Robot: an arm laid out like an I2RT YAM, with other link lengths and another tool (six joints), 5 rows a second.
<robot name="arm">
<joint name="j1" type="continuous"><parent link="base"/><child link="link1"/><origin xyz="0.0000 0.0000 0.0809" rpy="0.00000 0.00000 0.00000"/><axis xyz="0 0 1"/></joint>
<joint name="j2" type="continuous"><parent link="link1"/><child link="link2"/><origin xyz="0.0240 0.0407 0.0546" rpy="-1.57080 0.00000 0.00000"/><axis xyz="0 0 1"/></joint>
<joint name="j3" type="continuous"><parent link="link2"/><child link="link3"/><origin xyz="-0.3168 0.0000 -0.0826" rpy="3.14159 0.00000 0.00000"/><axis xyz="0 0 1"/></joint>
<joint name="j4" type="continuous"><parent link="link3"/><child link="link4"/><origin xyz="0.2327 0.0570 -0.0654" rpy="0.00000 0.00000 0.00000"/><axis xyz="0 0 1"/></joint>
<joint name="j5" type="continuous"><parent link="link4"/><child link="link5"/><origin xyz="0.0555 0.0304 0.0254" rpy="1.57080 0.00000 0.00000"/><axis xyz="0 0 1"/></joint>
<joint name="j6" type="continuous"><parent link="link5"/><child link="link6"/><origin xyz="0.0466 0.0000 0.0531" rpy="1.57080 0.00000 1.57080"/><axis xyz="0 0 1"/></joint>
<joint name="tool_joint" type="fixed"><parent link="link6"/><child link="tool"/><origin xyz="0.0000 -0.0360 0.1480" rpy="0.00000 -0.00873 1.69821"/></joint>
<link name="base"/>
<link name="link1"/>
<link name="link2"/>
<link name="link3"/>
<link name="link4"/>
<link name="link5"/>
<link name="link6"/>
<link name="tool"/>
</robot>
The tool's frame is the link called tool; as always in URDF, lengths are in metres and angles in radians. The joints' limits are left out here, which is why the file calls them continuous.
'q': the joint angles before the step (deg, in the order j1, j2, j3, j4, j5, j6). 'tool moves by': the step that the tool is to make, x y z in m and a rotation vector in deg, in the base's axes. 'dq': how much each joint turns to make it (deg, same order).
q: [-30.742, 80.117, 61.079, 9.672, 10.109, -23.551]
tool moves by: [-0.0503, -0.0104, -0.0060, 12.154, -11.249, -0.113]
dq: [-8.495, -6.495, -7.650, 2.183, -10.812, 14.974]
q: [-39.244, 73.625, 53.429, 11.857, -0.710, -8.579]
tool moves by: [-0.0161, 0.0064, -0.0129, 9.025, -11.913, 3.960]
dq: [-4.133, -2.116, -9.112, 11.346, -9.642, 13.748]
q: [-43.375, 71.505, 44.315, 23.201, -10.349, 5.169]
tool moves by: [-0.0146, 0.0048, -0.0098, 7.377, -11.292, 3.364]
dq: [-3.033, -0.319, -8.702, 14.394, -6.640, 13.464]
